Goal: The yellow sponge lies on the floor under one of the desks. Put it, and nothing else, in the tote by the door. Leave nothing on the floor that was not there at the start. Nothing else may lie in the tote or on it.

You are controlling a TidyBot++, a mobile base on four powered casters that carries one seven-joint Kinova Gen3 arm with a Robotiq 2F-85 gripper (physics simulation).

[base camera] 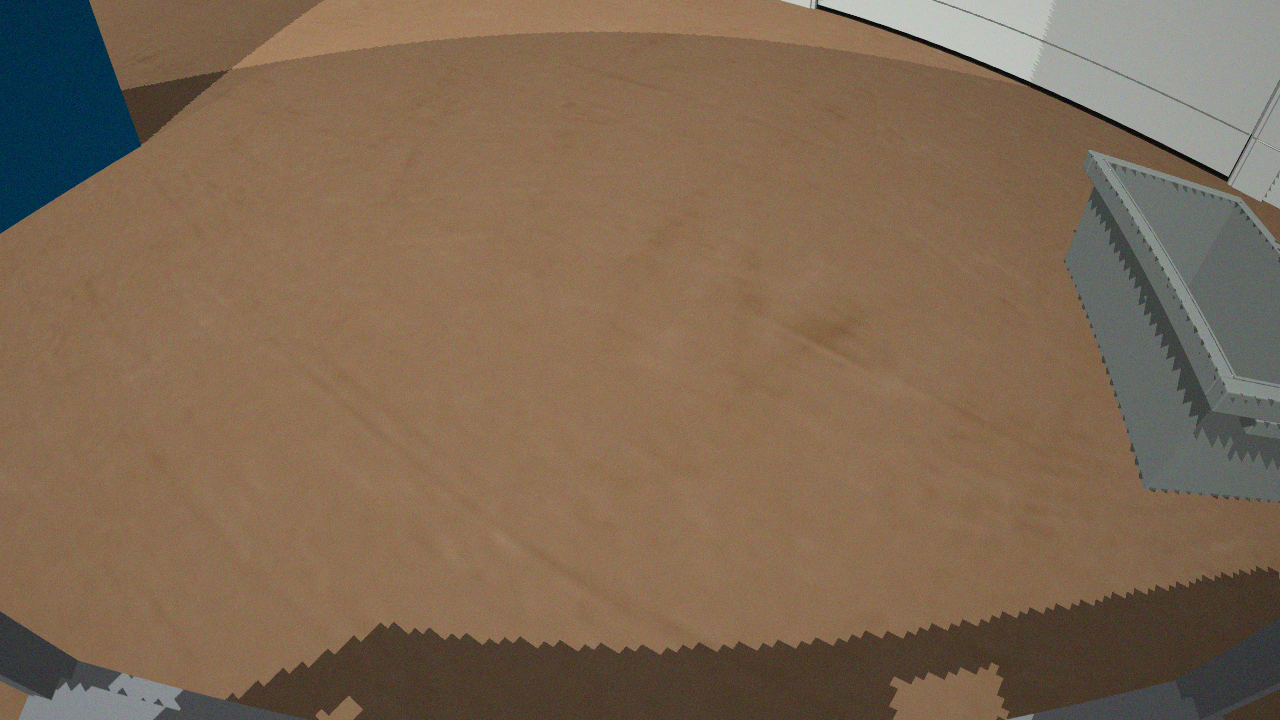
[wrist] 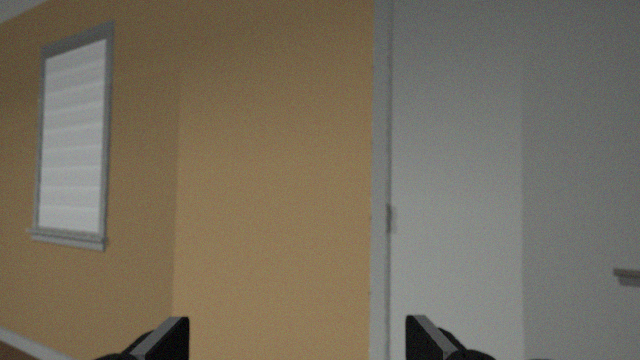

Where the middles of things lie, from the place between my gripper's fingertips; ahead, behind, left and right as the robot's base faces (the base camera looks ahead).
My gripper is now 28 cm short of the grey tote (base camera: 1171,274), 48 cm to the left of it and 98 cm above it.
